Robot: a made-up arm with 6 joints. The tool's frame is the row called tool. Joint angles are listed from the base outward. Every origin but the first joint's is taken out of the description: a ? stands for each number. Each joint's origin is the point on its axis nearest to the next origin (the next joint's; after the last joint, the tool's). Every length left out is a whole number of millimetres.
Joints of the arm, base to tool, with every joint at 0 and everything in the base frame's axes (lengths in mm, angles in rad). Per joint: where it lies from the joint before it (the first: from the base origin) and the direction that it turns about. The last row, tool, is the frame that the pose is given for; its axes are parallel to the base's.
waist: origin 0 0 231 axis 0 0 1
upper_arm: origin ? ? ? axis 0 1 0
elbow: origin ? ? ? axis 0 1 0
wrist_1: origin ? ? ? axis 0 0 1
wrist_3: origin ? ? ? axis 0 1 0
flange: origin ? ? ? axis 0 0 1
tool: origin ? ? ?
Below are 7 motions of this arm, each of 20 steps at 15 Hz.
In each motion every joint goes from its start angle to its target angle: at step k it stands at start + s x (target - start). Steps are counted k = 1, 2, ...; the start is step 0. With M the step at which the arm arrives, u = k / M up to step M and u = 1 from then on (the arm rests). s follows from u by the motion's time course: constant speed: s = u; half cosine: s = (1 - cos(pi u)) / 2; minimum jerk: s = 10 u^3 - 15 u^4 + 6 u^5.
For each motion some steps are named. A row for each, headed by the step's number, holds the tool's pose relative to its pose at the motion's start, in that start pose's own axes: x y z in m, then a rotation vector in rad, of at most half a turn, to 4 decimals.
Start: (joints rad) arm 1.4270 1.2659 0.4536 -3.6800 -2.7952 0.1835
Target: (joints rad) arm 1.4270 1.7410 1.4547 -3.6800 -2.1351 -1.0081
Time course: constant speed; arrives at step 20
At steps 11, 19, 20:
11: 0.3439 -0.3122 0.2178 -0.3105 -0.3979 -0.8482
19: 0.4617 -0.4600 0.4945 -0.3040 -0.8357 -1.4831
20: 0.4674 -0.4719 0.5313 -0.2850 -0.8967 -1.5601

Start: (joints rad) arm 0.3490 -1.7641 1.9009 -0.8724 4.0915 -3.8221
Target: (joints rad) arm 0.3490 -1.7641 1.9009 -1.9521 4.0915 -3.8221
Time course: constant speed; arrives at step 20
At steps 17, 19, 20:
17: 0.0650 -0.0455 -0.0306 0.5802 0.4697 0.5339
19: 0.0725 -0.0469 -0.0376 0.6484 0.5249 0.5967
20: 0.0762 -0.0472 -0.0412 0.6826 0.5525 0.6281

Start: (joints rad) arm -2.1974 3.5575 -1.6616 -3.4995 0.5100 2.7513
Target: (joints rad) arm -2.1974 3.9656 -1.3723 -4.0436 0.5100 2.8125
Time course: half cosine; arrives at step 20
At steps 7, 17, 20:
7: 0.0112 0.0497 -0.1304 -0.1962 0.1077 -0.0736
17: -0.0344 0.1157 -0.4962 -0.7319 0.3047 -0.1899
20: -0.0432 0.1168 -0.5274 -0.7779 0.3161 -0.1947

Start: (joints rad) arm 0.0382 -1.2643 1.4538 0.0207 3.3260 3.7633
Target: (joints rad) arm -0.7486 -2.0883 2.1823 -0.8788 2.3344 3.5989
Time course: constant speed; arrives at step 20
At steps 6, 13, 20:
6: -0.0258 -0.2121 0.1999 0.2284 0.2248 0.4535
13: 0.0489 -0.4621 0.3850 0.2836 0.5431 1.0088
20: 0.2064 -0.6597 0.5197 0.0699 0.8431 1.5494

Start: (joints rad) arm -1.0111 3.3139 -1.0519 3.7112 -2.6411 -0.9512
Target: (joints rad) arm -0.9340 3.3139 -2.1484 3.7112 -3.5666 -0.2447
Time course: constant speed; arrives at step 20
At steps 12, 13, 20:
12: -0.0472 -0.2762 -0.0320 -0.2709 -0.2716 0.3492
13: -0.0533 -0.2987 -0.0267 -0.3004 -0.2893 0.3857
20: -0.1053 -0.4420 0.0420 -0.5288 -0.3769 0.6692

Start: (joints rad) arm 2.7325 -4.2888 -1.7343 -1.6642 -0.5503 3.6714
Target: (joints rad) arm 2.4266 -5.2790 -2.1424 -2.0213 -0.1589 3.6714
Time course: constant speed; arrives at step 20
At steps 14, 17, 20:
14: -0.0161 0.6721 0.2111 -0.8228 0.0065 -0.8038
17: 0.0450 0.7930 0.2091 -1.0268 0.0387 -0.9402
20: 0.1210 0.8946 0.1936 -1.2401 0.0865 -1.0576

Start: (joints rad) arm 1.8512 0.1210 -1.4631 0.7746 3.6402 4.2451
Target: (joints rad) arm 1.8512 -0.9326 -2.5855 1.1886 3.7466 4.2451
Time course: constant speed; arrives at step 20
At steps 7, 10, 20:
7: -0.3412 0.1705 -0.0498 0.1644 0.7144 0.1624
10: -0.4684 0.2157 -0.0195 0.2090 1.0199 0.2586
20: -0.7318 0.2672 0.1636 0.2738 1.9885 0.7436

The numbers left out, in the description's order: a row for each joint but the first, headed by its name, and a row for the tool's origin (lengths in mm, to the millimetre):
upper_arm: 0 55 0
elbow: 0 0 896
wrist_1: 0 0 469
wrist_3: 0 0 0
flange: 0 0 118
tool: 0 0 0

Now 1 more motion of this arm.
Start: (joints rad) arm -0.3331 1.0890 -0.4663 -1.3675 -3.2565 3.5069
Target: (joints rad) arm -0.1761 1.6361 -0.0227 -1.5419 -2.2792 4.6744
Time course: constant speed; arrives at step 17
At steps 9, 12, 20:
9: -0.2375 -0.3367 0.1825 -0.7510 -0.0835 0.7026
12: -0.3205 -0.4338 0.2734 -0.9984 0.0071 0.9752
20: -0.4538 -0.5736 0.4614 -1.3689 0.2810 1.4521

